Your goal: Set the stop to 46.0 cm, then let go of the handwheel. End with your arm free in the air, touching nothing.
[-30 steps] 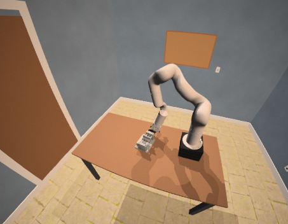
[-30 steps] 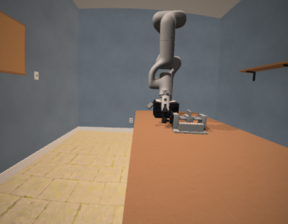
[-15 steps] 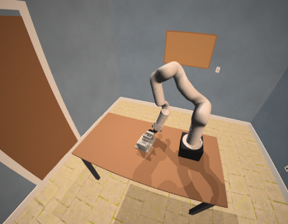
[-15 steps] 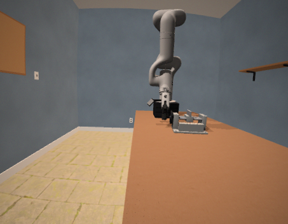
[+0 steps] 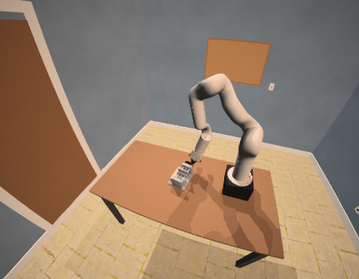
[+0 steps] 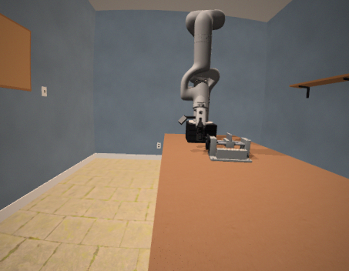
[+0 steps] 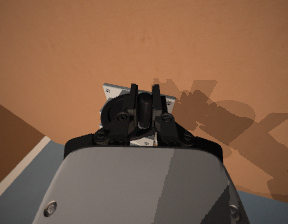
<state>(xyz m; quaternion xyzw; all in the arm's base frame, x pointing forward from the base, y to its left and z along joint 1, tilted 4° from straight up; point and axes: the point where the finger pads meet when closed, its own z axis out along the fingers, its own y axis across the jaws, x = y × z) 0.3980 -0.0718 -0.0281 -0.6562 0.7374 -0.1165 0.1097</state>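
My gripper is now 10 mm short of the black handwheel, 20 mm to the right of it and 10 mm above it. From my hand the other things lie so: dark round handwheel handle 10 mm to the left.
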